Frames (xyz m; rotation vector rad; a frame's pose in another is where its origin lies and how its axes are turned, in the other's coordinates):
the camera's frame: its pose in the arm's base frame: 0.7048 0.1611 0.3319 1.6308 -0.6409 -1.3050
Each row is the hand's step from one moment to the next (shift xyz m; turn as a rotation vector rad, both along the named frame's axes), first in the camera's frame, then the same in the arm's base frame.
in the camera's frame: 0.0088 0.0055 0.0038 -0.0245 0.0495 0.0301
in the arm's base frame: -0.0001 -0.0110 0.0007 -0.0287 -0.0114 0.0548
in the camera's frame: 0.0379 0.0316 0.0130 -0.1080 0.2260 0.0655
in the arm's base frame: 0.0037 -0.0498 0.0103 -0.0620 -0.0314 0.2494
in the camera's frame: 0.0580 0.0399 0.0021 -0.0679 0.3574 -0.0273
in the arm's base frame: 0.0212 -0.0666 0.0085 0.0564 -0.0917 0.3486
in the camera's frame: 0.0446 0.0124 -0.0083 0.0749 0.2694 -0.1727
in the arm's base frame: 0.0231 -0.0399 -0.0095 0.2239 -0.1234 0.2065
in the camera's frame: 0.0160 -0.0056 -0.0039 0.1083 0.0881 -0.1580
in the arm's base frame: 0.0077 -0.0096 -0.0123 0.1942 -0.0763 0.0301
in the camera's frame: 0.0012 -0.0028 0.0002 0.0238 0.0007 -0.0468
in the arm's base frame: -0.0002 0.0002 -0.0030 0.0514 -0.0045 -0.0098
